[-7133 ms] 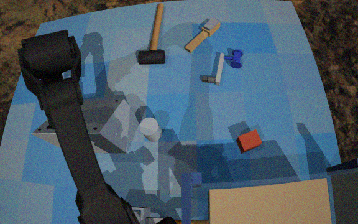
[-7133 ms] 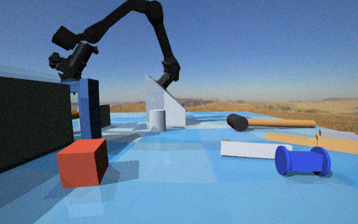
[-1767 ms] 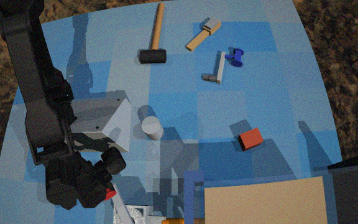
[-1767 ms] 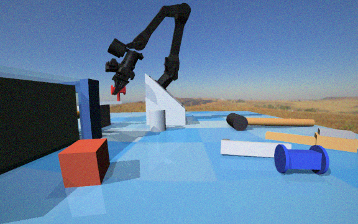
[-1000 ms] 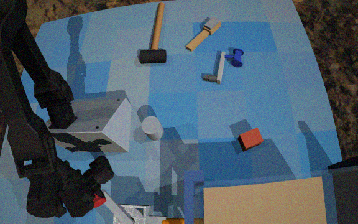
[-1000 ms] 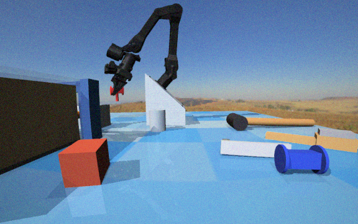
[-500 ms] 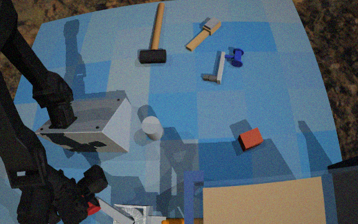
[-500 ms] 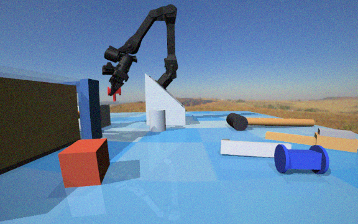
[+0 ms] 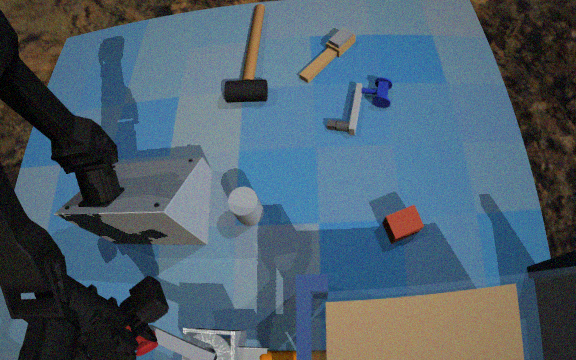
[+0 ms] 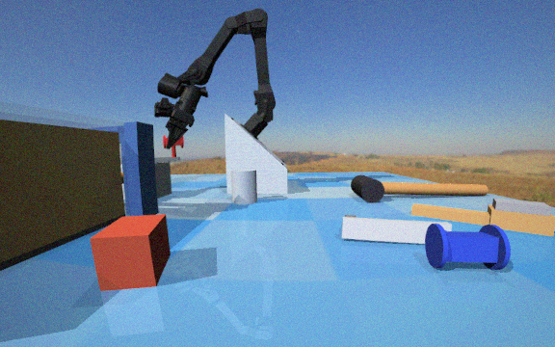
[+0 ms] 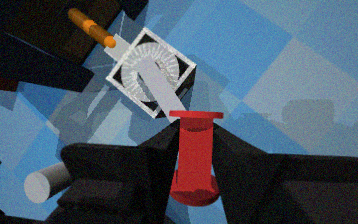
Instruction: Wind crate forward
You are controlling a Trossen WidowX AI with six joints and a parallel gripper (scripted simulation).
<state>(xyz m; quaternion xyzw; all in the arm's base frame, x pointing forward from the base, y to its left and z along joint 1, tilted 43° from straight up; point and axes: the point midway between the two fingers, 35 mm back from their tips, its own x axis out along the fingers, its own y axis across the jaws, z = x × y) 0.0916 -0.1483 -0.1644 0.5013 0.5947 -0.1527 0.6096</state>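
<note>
The frame is 25 cm ahead of my gripper tip, 2 cm below it and 1 cm to the right of it. Also, from my gripper tip: crank with blue grip (50 cm to the left, 35 cm ahead, 11 cm below); red grip (1 cm to the left, 1 cm behind, 1 cm above); winch (10 cm below, 7 cm ahead, 2 cm to the right).
</note>
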